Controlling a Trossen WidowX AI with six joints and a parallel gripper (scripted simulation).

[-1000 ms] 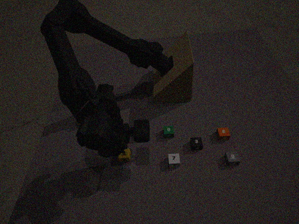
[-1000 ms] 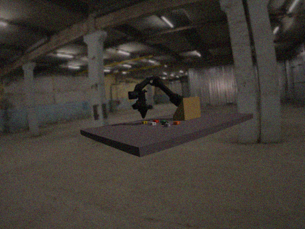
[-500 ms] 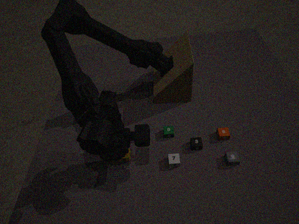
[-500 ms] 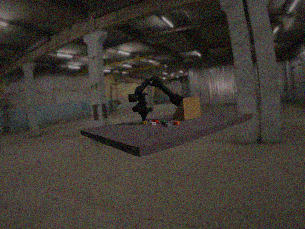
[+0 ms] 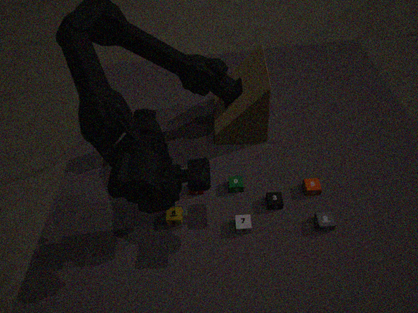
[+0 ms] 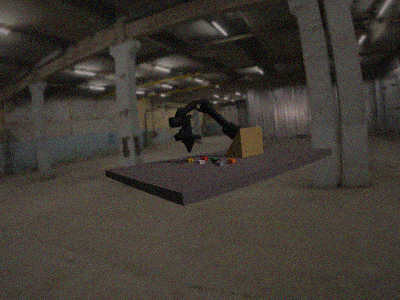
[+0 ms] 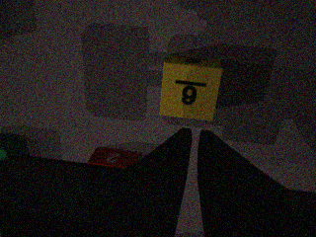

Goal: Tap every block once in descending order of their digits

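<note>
Right now the yellow block is 10 mm ahead of my gripper tip and 50 mm below it. Round my gripper tip: white block: 30 mm ahead, 150 mm to the left, 50 mm below; then green block: 70 mm behind, 140 mm to the left, 50 mm below; then red block: 70 mm behind, 50 mm to the left, 50 mm below.
</note>
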